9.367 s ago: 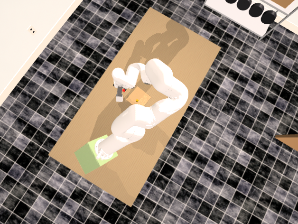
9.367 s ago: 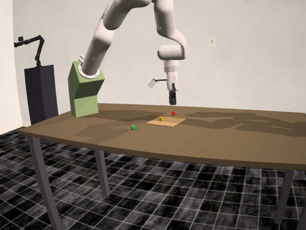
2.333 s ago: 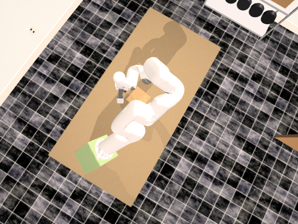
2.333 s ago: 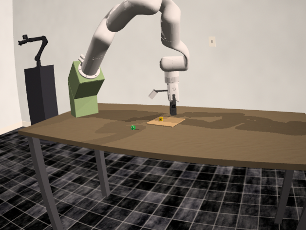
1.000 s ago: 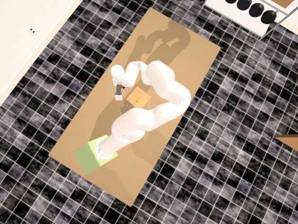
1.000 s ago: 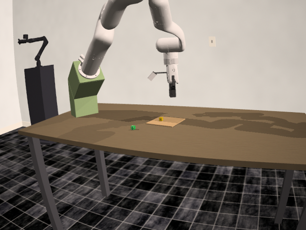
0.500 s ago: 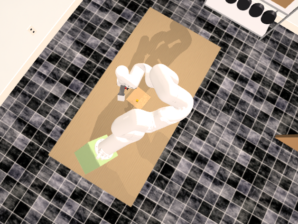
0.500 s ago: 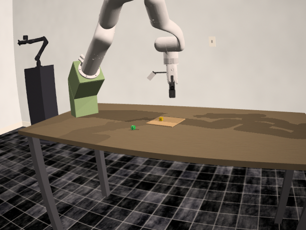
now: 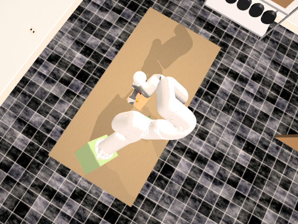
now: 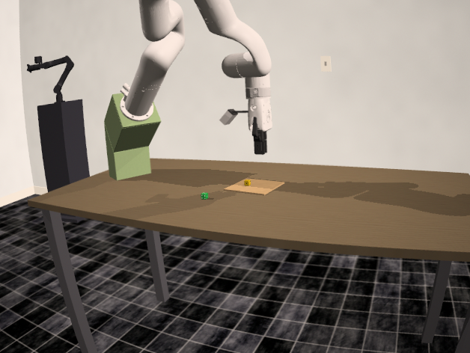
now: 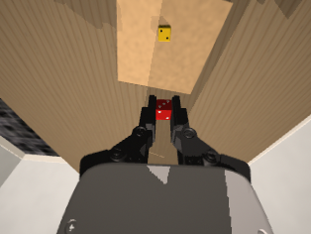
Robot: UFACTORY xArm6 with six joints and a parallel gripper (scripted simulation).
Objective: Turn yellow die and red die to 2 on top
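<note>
Now: the tan mat 120 mm below my hand and 20 mm behind it. From my hand the other things lie so: red die 10 mm below; green die 140 mm behind, 130 mm to the right, 120 mm below; yellow die 110 mm below, 50 mm behind.
</note>
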